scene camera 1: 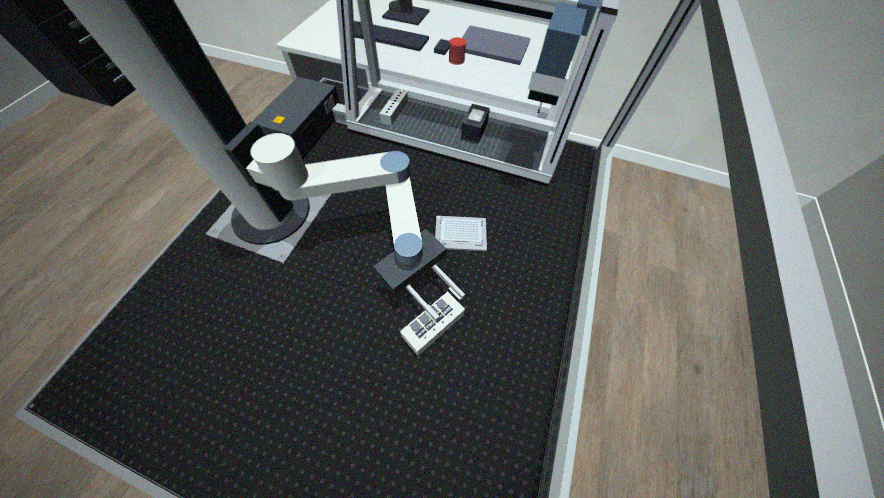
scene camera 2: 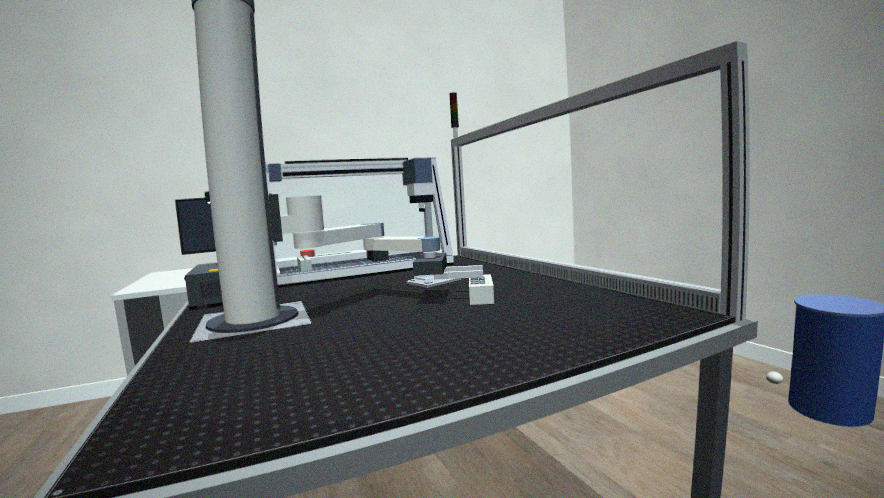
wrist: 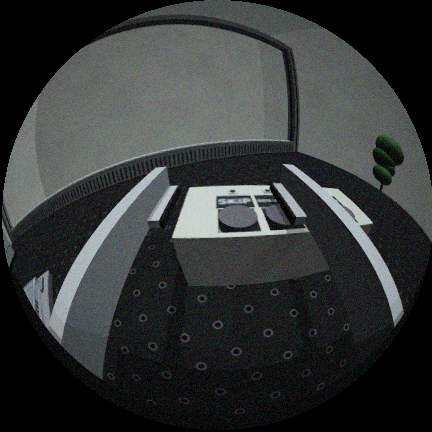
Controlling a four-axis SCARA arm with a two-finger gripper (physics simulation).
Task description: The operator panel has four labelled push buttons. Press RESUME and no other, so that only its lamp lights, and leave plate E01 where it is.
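Where they show: gripper, fingertip midpoint: (scene camera 1: pixel 450 307) (scene camera 2: pixel 482 270) (wrist: pixel 225 175); arm's base, link origin: (scene camera 1: pixel 272 214) (scene camera 2: pixel 253 323).
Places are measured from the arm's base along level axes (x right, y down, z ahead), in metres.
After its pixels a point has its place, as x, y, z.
The white operator panel (scene camera 1: pixel 426 339) @[0.225, -0.066, 0.646] (scene camera 2: pixel 481 293) @[0.245, -0.044, 0.605] (wrist: pixel 250 255) @[0.123, -0.049, 0.632] stands on the black mat. In the wrist view the SKIP button (wrist: pixel 238 216) @[0.123, -0.069, 0.648] lies between the fingertips. The RESUME button (wrist: pixel 277 216) @[0.144, -0.069, 0.635] and its label are partly hidden by the right fingertip, which is over its right side; I cannot tell whether they touch. My gripper (scene camera 1: pixel 447 303) @[0.131, -0.084, 0.677] (scene camera 2: pixel 475 272) @[0.131, -0.084, 0.677] (wrist: pixel 225 175) @[0.131, -0.084, 0.677] is shut on nothing, its fingers standing apart at their closed width. The two dark lamp dots above these buttons show no light. Plate E01 (scene camera 1: pixel 462 231) @[-0.140, -0.033, 0.626] (scene camera 2: pixel 423 282) @[-0.105, -0.025, 0.566] (wrist: pixel 42 295) @[-0.112, -0.025, 0.670] lies flat behind the panel; its label is unreadable.
The arm's column (scene camera 1: pixel 266 204) @[0.035, -0.126, 0.066] (scene camera 2: pixel 241 185) @[0.074, -0.385, 0.012] stands left of the plate. A gantry frame (scene camera 1: pixel 445 152) @[-0.450, -0.038, 0.459] (scene camera 2: pixel 346 275) @[-0.450, -0.027, 0.359] with a tube rack (scene camera 1: pixel 393 107) @[-0.535, -0.107, 0.217] and a dark box (scene camera 1: pixel 475 126) @[-0.516, -0.131, 0.544] is at the back. A guard frame (scene camera 2: pixel 734 185) @[0.713, -0.310, 1.004] (wrist: pixel 292 100) @[0.685, -0.263, 1.013] edges the right side.
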